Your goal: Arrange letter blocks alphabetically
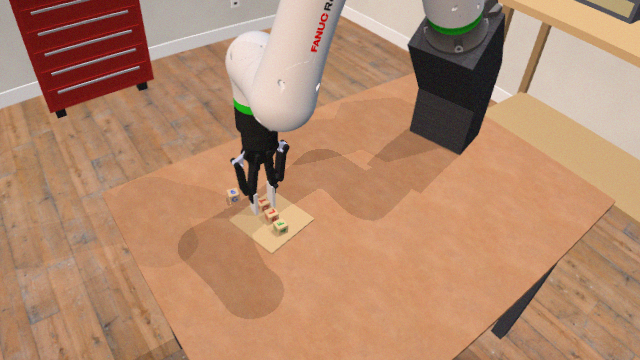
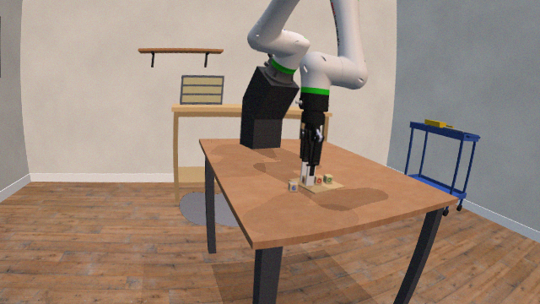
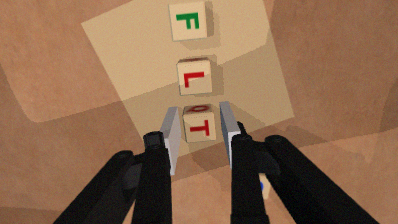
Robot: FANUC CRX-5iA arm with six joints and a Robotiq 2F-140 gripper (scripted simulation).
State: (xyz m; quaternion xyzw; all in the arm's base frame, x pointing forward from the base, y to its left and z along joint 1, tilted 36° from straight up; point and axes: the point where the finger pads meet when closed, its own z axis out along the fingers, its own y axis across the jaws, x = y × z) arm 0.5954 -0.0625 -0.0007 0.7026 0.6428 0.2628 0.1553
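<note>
Now: hand 40 mm to the right of the tan mat and 40 mm above it.
</note>
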